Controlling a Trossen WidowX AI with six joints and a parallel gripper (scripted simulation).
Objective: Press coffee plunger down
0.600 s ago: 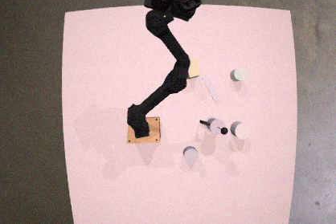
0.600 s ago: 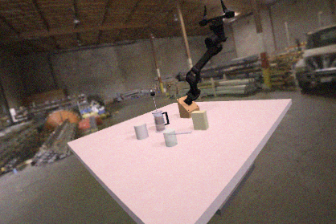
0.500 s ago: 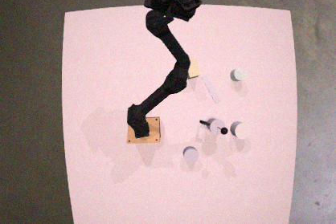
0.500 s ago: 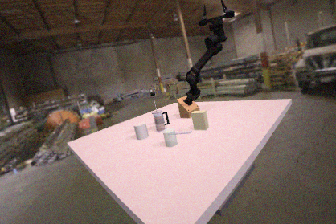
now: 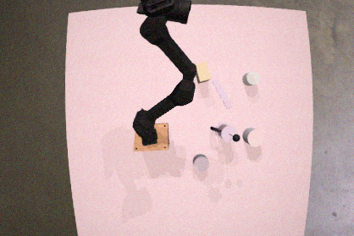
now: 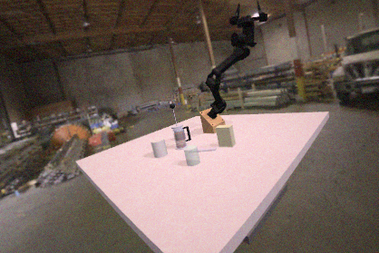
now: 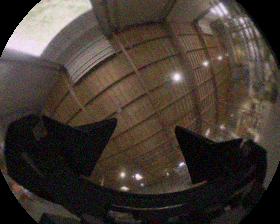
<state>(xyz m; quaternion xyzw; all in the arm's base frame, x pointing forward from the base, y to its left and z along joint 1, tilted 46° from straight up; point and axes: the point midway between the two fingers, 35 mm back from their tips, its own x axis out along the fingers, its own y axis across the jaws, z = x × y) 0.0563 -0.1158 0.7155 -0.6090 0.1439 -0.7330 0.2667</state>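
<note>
Right now my gripper tip is 590 mm above the coffee press, 470 mm to the left of it and 200 mm short of it. The rest, counted from my gripper tip: beige block: 660 mm below, 190 mm to the right, 150 mm ahead.
</note>
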